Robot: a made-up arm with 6 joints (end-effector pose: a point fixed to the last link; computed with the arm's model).
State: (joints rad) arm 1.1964 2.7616 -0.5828 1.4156 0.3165 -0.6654
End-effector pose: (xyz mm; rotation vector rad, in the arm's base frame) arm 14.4 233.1 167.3 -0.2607 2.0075 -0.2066
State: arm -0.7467 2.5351 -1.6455 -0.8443 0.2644 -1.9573
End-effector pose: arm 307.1 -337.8 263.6 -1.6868 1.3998 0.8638
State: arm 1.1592 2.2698 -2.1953 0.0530 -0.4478 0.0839
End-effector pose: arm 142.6 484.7 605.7 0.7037 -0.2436 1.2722
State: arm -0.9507 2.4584 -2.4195 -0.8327 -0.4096 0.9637
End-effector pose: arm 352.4 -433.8 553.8 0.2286 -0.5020 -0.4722
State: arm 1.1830 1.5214 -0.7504 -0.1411 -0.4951 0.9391
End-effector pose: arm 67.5 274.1 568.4 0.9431 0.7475 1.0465
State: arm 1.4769 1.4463 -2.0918 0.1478 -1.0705 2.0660
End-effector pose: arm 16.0 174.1 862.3 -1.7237 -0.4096 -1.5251
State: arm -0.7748 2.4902 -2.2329 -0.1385 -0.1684 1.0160
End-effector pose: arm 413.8 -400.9 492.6 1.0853 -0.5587 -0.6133
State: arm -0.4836 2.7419 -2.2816 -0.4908 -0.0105 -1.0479
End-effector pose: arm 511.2 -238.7 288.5 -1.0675 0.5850 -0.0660
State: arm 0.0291 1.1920 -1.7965 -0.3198 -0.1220 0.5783
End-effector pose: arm 148.0 35.5 867.2 0.5140 -0.8632 0.3701
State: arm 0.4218 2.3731 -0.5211 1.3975 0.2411 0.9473
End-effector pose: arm 206.1 99.1 261.9 1.4736 0.9400 -1.9447
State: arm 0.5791 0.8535 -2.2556 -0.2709 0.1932 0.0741
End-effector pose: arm -122.8 -20.2 916.3 0.4735 -1.3255 0.6004
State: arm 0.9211 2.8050 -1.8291 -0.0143 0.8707 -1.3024
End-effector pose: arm 189.6 357.0 180.4 -1.3975 1.2777 1.6037
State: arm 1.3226 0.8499 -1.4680 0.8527 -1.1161 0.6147
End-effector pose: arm -7.7 -27.1 812.8 2.7172 -0.6306 1.0887
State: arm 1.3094 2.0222 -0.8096 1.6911 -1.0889 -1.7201
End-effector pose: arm 82.7 331.9 392.4 -0.8156 0.4874 0.2071
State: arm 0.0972 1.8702 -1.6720 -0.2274 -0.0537 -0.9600
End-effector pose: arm 423.4 88.3 584.1 -0.8688 -0.0142 0.2531
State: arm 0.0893 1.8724 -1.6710 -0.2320 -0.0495 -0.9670
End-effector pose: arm 424.6 84.5 582.3 -0.8801 -0.0036 0.2486
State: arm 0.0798 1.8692 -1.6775 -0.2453 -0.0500 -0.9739
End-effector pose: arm 425.2 79.7 584.6 -0.9005 -0.0090 0.2367
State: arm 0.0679 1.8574 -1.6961 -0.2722 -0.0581 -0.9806
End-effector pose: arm 424.8 73.5 593.6 -0.9354 -0.0399 0.2123
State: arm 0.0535 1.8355 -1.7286 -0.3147 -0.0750 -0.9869
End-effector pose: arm 422.6 65.7 610.5 -0.9870 -0.0998 0.1723
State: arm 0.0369 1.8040 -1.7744 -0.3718 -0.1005 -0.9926
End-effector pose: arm 417.3 56.6 634.9 -1.0545 -0.1861 0.1154
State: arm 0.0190 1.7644 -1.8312 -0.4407 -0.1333 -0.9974
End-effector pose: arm 407.9 46.9 665.5 -1.1346 -0.2932 0.0423
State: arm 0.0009 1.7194 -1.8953 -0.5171 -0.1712 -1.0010
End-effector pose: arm 393.6 37.5 699.7 -1.2223 -0.4121 -0.0440
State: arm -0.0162 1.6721 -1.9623 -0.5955 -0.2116 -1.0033
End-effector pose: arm 374.6 29.3 734.6 -1.3114 -0.5337 -0.1383
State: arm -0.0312 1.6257 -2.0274 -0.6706 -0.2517 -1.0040
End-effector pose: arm 352.2 22.9 767.1 -1.3955 -0.6491 -0.2338
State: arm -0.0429 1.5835 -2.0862 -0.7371 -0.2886 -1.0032
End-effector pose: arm 328.8 18.8 795.1 -1.4685 -0.7512 -0.3226
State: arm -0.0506 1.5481 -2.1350 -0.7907 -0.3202 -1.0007
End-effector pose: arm 307.0 16.7 817.0 -1.5250 -0.8360 -0.3969
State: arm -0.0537 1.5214 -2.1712 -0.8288 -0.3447 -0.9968
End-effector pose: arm 289.4 16.6 832.5 -1.5622 -0.9010 -0.4509
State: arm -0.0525 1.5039 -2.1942 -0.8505 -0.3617 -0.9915
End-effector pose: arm 277.3 17.8 842.1 -1.5792 -0.9472 -0.4819
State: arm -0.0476 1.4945 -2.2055 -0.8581 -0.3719 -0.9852
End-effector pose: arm 270.4 19.9 846.9 -1.5789 -0.9774 -0.4922
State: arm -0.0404 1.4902 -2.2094 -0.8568 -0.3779 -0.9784
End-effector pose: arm 267.0 22.7 848.9 -1.5679 -0.9976 -0.4891
